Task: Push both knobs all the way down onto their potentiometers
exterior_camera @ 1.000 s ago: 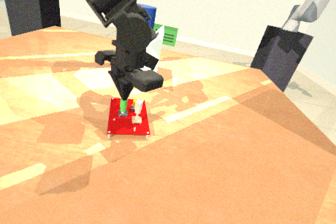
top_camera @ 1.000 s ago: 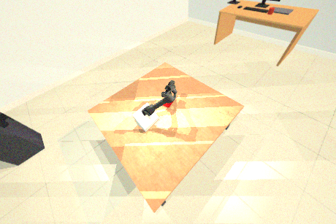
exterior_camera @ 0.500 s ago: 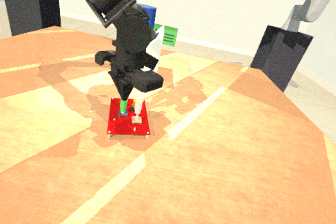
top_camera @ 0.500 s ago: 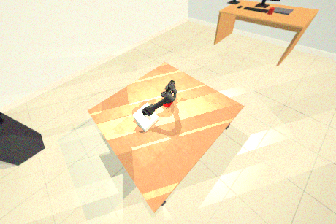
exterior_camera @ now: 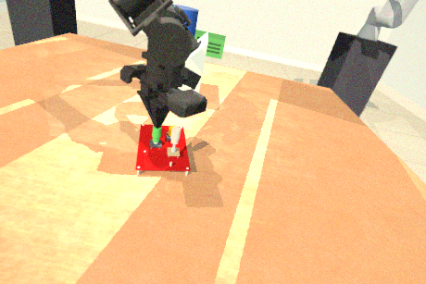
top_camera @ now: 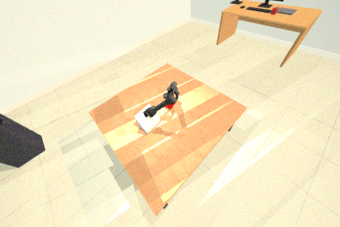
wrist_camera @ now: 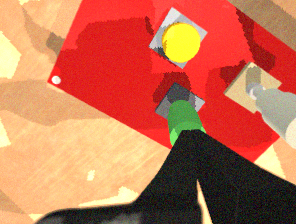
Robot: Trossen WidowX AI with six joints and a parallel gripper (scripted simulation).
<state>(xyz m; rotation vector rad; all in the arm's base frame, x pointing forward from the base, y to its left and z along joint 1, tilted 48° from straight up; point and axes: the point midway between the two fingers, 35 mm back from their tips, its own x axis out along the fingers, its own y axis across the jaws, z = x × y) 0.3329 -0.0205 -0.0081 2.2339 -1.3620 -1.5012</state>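
Now: the cream knob 20 mm ahead of my gripper tip and 40 mm to the left of it. Round my gripper tip: green knob (20 mm below).
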